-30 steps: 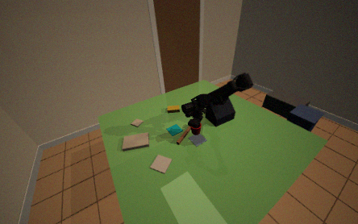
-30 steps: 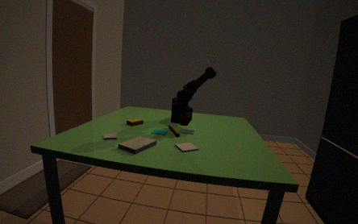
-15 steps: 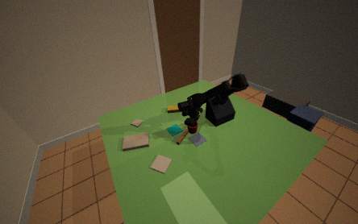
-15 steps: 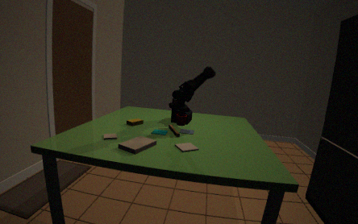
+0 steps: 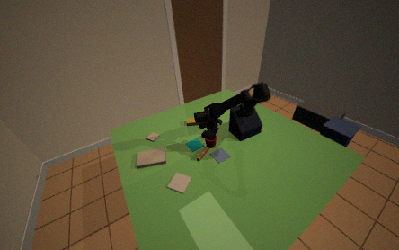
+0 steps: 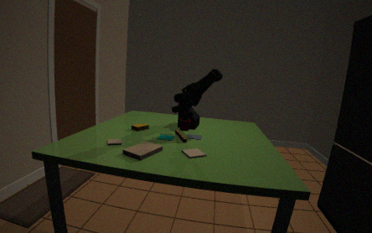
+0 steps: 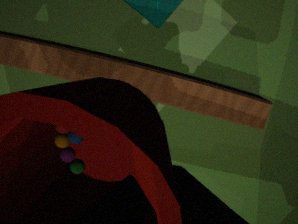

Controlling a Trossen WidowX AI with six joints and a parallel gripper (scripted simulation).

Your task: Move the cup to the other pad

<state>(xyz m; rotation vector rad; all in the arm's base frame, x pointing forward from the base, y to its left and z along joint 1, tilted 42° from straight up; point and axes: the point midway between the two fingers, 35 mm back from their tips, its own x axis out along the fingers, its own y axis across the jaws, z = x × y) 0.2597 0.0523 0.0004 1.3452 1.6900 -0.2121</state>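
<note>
The teal pad lies 90 mm to the right of my gripper tip, 90 mm below it and 90 mm ahead of it. Round my gripper tip: brown wooden stick: 80 mm below, 40 mm ahead; then grey-blue pad: 90 mm to the left, 90 mm below; then red cup: 30 mm ahead, 20 mm to the left.
</note>
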